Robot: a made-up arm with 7 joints. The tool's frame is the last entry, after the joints.
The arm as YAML. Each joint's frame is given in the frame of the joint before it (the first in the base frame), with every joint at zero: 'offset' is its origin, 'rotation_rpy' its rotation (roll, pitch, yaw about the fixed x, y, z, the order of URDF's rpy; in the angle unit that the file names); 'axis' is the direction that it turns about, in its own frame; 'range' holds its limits. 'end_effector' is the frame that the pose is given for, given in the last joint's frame.
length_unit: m
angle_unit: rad
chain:
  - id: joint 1
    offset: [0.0, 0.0, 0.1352]
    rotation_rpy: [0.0, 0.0, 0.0]
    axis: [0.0, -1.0, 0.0]
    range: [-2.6, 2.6]
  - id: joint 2
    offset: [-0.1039, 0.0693, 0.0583]
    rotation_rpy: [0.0, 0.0, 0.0]
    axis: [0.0, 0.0, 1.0]
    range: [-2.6, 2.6]
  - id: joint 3
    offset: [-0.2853, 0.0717, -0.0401]
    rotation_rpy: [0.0, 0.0, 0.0]
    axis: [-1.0, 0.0, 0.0]
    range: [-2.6, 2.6]
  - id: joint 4
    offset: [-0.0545, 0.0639, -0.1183]
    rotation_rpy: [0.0, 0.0, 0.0]
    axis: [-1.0, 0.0, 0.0]
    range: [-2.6, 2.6]
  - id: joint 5
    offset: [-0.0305, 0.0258, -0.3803]
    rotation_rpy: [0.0, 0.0, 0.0]
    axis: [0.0, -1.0, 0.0]
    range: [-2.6, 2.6]
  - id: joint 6
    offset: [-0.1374, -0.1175, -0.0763]
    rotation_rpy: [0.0, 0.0, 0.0]
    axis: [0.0, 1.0, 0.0]
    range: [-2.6, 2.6]
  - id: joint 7
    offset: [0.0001, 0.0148, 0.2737]
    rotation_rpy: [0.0, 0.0, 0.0]
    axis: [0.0, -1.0, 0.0]
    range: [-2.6, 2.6]
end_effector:
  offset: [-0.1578, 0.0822, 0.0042]
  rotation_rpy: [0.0, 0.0, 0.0]
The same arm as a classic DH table. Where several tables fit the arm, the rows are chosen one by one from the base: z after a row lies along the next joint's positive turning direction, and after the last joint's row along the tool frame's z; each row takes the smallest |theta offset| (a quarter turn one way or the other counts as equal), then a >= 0, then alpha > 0; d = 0 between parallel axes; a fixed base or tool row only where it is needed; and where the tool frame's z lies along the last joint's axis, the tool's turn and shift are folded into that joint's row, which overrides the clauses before.
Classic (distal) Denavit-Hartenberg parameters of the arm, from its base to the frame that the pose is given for. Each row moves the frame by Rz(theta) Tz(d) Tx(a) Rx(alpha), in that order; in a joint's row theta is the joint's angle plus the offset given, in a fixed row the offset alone. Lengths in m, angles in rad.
base (fixed): theta0 0, d 0.1352, a 0, alpha 1.5708
joint 1: theta0 0, d -0.0693, a -0.1039, alpha -1.5708
joint 2: theta0 1.5708, d 0.0182, a 0.0717, alpha -1.5708
joint 3: theta0 1.0755, d 0, a 0.1345, alpha 0
joint 4: theta0 0.4953, d 0.3703, a 0.3803, alpha -1.5708
joint 5: theta0 -1.0639, d 0, a 0.1572, alpha 3.1416
joint 6: theta0 -1.0635, d 0, a -0.2737, alpha 3.1416
joint 7: theta0 -1.5704, d -0.0053, a 0.1578, alpha 1.5708
tool (fixed): theta0 3.1416, d 0.0042, a 0, alpha 0
Joint limits (rad, base to tool): -2.6..2.6 -2.6..2.6 -2.6..2.6 -2.6..2.6 -2.6..2.6 -2.6..2.6 -2.6..2.6

